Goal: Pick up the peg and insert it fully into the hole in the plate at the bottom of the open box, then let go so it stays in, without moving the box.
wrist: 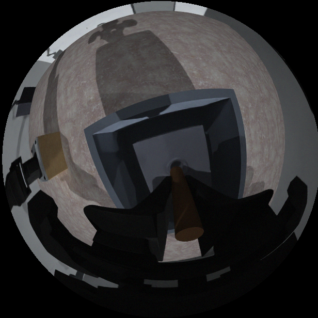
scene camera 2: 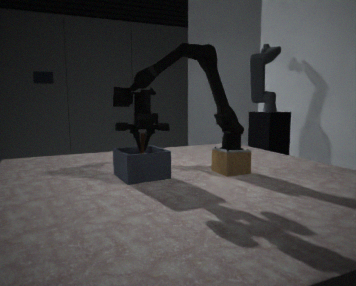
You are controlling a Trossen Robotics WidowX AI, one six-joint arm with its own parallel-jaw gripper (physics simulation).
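Frame: origin at the arm's base, x ahead, y left, z up, level; centimetres.
Where they show: gripper, fingertip midpoint: (scene camera 2: 142,150); arm's base, origin of the base link: (scene camera 2: 231,148).
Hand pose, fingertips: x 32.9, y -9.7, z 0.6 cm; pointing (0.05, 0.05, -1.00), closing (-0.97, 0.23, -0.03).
Each offset is from my fingertips to the top centre of the thing. Level surfaces: height alone.
The orange-brown peg @[dz +6.4, dx +0.0, dy +0.2 cm] (scene camera 2: 143,141) (wrist: 184,207) is held roughly upright between the fingertips of my gripper (scene camera 2: 143,148) (wrist: 177,179), which is shut on it. The fingertips are at the height of the box's rim, over its opening. The open blue-grey box @[dz +0.4, dx +0.4, dy -0.2 cm] (scene camera 2: 150,167) (wrist: 241,145) stands on the table. The square plate (wrist: 157,150) lies at its bottom. In the wrist view the peg's lower end overlaps the hole (wrist: 176,162), covering most of it; whether the tip is inside the hole cannot be told. In the scene view the box wall hides the peg's lower end.
The arm's base stands on a yellow-brown block (scene camera 2: 231,162) (wrist: 51,154), to the right of the box in the scene view. The box walls surround the plate closely. The stone-patterned table @[dz -9.4 cm] (scene camera 2: 100,225) (wrist: 225,60) carries the shadows of the arm and box.
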